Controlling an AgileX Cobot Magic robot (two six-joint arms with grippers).
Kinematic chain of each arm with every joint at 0, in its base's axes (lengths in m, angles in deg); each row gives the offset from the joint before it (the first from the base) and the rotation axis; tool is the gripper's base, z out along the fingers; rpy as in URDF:
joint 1: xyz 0 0 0.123 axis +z
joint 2: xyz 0 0 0 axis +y
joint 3: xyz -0.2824 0 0.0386 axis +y
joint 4: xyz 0.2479 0 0.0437 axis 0.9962 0 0.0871
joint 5: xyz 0 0 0 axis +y
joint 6: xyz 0.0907 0 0.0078 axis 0.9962 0 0.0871
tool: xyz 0 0 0 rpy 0 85 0
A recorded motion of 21 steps. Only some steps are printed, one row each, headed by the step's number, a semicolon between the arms.
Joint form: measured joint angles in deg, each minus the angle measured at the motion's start. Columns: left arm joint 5, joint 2, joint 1, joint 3, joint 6, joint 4; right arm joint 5, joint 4, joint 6, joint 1, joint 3, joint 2.
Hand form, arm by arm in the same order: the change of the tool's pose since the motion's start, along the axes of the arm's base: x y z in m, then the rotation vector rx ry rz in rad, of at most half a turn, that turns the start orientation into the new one. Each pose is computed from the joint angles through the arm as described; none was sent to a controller.
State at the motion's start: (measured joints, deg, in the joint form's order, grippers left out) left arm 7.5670 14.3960 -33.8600 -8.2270 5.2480 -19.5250; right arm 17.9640 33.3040 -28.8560 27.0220 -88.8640 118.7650
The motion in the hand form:
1: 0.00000 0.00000 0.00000 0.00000 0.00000 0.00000; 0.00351 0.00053 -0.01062 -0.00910 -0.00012 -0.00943
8: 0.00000 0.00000 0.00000 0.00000 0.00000 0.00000; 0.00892 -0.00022 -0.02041 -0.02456 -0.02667 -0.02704
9: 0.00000 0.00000 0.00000 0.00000 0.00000 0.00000; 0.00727 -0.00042 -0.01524 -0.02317 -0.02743 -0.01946
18: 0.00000 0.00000 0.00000 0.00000 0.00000 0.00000; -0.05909 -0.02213 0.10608 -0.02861 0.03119 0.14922
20: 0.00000 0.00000 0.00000 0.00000 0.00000 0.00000; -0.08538 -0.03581 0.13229 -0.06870 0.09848 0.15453
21: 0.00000 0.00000 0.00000 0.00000 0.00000 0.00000; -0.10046 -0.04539 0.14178 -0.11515 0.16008 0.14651
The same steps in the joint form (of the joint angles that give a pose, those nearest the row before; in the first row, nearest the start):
1: 0.00 0.00 0.00 0.00 0.00 0.00; -1.38 0.09 -0.29 0.00 0.00 1.43
8: 0.00 0.00 0.00 0.00 0.00 0.00; -4.25 -0.62 -0.48 -0.06 0.00 2.91
9: 0.00 0.00 0.00 0.00 0.00 0.00; -3.49 -0.77 -0.49 -0.06 0.00 2.21
18: 0.00 0.00 0.00 0.00 0.00 0.00; 20.39 -7.06 4.28 -0.33 0.06 -16.46
20: 0.00 0.00 0.00 0.00 0.00 0.00; 29.41 -11.78 9.78 -0.33 0.01 -21.72
21: 0.00 0.00 0.00 0.00 0.00 0.00; 35.65 -15.19 13.34 -0.33 0.01 -24.26

